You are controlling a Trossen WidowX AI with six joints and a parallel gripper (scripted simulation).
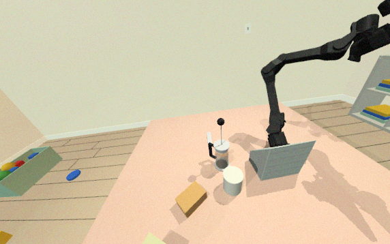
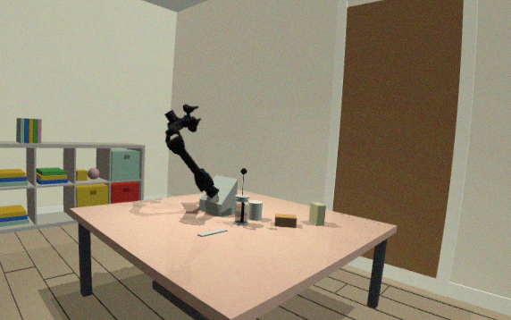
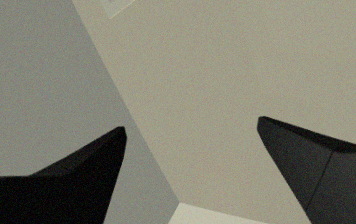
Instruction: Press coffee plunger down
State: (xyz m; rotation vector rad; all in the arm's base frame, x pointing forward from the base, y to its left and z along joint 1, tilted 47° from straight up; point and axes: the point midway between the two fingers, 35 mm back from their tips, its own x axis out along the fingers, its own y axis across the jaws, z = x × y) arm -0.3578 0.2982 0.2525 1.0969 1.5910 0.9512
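Now: the coffee press 560 mm ahead of my gripper tip, 60 mm to the right of it and 450 mm below it. Round my gripper tip: orange block 690 mm ahead, 140 mm to the left, 560 mm below.
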